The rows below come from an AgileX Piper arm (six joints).
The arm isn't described. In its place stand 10 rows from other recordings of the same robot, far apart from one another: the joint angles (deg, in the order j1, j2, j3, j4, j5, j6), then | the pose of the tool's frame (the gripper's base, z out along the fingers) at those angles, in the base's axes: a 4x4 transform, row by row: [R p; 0 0 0 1], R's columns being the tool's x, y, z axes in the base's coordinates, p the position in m.
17.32, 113.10, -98.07, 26.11, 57.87, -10.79 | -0.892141 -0.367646 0.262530 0.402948; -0.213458 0.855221 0.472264 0.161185; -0.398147 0.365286 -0.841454 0.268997; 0 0 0 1
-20.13, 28.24, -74.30, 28.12, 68.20, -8.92 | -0.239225 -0.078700 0.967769 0.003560; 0.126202 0.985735 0.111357 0.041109; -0.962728 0.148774 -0.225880 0.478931; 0 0 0 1
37.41, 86.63, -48.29, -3.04, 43.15, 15.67 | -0.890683 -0.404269 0.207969 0.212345; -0.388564 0.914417 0.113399 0.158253; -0.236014 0.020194 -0.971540 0.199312; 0 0 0 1
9.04, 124.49, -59.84, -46.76, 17.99, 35.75 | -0.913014 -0.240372 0.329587 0.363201; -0.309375 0.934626 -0.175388 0.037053; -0.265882 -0.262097 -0.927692 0.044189; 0 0 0 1
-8.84, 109.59, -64.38, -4.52, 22.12, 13.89 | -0.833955 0.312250 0.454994 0.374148; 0.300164 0.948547 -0.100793 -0.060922; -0.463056 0.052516 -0.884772 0.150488; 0 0 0 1
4.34, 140.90, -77.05, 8.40, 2.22, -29.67 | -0.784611 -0.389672 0.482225 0.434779; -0.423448 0.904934 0.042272 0.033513; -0.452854 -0.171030 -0.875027 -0.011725; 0 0 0 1
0.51, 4.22, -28.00, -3.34, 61.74, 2.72 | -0.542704 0.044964 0.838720 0.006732; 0.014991 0.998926 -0.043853 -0.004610; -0.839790 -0.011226 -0.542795 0.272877; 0 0 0 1
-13.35, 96.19, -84.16, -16.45, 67.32, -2.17 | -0.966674 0.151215 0.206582 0.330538; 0.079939 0.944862 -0.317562 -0.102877; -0.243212 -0.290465 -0.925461 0.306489; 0 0 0 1
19.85, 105.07, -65.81, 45.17, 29.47, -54.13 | -0.647728 -0.663401 0.374630 0.344789; -0.456582 0.731646 0.506189 0.158227; -0.609903 0.156823 -0.776804 0.191957; 0 0 0 1
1.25, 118.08, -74.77, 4.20, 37.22, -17.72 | -0.929278 -0.272113 0.249793 0.400015; -0.268330 0.962041 0.049761 0.012761; -0.253852 -0.020785 -0.967020 0.127778; 0 0 0 1
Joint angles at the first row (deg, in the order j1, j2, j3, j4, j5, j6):
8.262 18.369 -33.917 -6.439 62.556 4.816
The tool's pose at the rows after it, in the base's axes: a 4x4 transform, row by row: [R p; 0 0 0 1], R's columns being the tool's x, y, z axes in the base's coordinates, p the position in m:
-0.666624 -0.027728 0.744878 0.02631; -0.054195 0.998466 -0.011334 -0.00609; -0.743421 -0.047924 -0.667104 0.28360; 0 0 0 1
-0.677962 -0.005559 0.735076 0.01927; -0.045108 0.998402 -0.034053 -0.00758; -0.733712 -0.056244 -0.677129 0.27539; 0 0 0 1
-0.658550 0.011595 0.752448 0.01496; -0.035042 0.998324 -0.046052 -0.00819; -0.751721 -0.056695 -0.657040 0.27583; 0 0 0 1
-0.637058 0.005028 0.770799 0.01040; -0.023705 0.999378 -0.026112 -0.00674; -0.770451 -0.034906 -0.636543 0.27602; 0 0 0 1
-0.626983 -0.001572 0.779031 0.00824; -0.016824 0.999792 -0.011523 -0.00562; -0.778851 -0.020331 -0.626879 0.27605; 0 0 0 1
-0.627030 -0.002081 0.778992 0.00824; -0.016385 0.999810 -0.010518 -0.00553; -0.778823 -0.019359 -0.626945 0.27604; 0 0 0 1
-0.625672 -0.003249 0.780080 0.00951; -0.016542 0.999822 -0.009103 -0.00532; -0.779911 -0.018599 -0.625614 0.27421; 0 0 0 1
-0.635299 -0.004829 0.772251 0.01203; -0.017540 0.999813 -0.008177 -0.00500; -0.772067 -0.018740 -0.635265 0.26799; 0 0 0 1
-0.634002 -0.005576 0.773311 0.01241; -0.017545 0.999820 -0.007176 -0.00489; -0.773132 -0.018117 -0.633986 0.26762; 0 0 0 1
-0.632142 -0.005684 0.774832 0.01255; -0.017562 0.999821 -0.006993 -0.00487; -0.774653 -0.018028 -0.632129 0.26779; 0 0 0 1
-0.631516 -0.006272 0.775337 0.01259; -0.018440 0.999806 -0.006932 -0.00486; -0.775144 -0.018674 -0.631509 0.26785; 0 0 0 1
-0.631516 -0.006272 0.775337 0.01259; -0.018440 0.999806 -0.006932 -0.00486; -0.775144 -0.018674 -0.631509 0.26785; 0 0 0 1
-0.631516 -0.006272 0.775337 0.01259; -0.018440 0.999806 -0.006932 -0.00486; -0.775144 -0.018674 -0.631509 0.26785; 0 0 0 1
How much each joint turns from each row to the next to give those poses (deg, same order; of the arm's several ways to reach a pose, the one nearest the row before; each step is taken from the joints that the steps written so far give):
-1.308 -4.546 2.573 0.001 2.212 -0.512
-1.578 -2.356 1.406 0.004 1.733 -0.658
-1.102 -1.566 0.000 0.048 -0.001 -0.277
-0.096 -1.688 0.001 1.244 0.000 -0.005
-0.005 -0.794 0.000 0.878 0.000 -0.004
0.002 0.000 0.001 0.062 -0.001 0.001
0.004 -0.013 0.521 0.060 -0.610 0.004
0.000 -0.002 1.423 0.071 -0.712 0.000
0.002 0.000 0.128 0.049 -0.226 -0.011
-0.003 0.000 0.000 0.003 -0.139 -0.003
-0.005 -0.001 -0.001 0.004 -0.044 -0.055
0.000 0.000 0.000 0.000 0.000 0.000
0.000 0.000 0.000 0.000 0.000 0.000

